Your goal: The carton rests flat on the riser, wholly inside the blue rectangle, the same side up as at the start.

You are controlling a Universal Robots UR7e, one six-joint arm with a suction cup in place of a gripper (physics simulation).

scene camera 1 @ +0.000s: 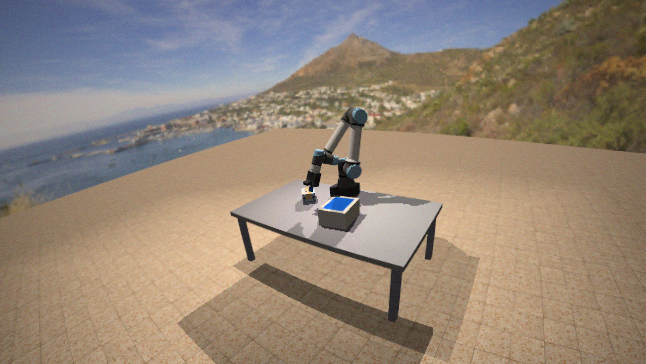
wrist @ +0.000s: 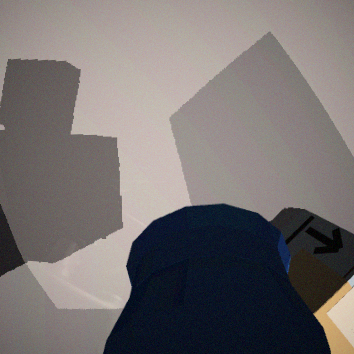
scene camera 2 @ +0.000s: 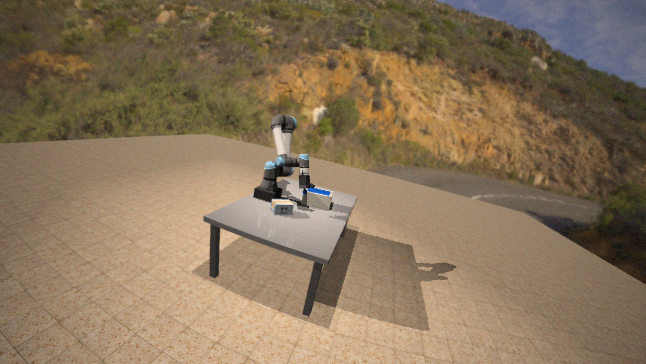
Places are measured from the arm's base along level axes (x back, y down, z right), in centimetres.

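Where they show: hand at its tool point: (scene camera 1: 310, 191) (wrist: 209, 274) (scene camera 2: 304, 194); arm's base at its link origin: (scene camera 1: 346, 184) (scene camera 2: 268, 187).
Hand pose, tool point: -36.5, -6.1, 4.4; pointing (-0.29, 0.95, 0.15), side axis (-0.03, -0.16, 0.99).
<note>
Things, the pixels of their centre, and the offset from my tool point, as dx, dy, dz. Level surfaces: height alone.
- carton at the middle of its body: (wrist: 324, 322) (scene camera 2: 281, 207) (scene camera 1: 308, 195) +10.5, +10.5, +14.9
- grey table at its surface level: dy +14.8
- riser at the middle of its body: (scene camera 1: 339, 211) (scene camera 2: 317, 197) -1.2, +8.8, -28.9
- blue rectangle at the middle of its body: (scene camera 1: 339, 203) (scene camera 2: 319, 191) -1.2, +2.8, -28.9
The carton (scene camera 1: 308, 195) (scene camera 2: 282, 206), tan on top with arrow marks on its side, lies on the grey table (scene camera 1: 384, 230) (scene camera 2: 289, 230) left of the riser (scene camera 1: 337, 219) (scene camera 2: 318, 201). The blue rectangle (scene camera 1: 338, 204) (scene camera 2: 319, 191) on top of the riser is bare. My suction cup (scene camera 1: 311, 187) (scene camera 2: 306, 184) (wrist: 207, 218) hangs low, close beside the carton and not on it. In the wrist view the carton (wrist: 323, 239) shows only at the lower right edge, next to the cup. The cup holds nothing.
The arm's base (scene camera 1: 345, 186) stands at the back edge of the table, just behind the riser. The riser's wall stands close to the cup. Tiled floor lies all around the table.
</note>
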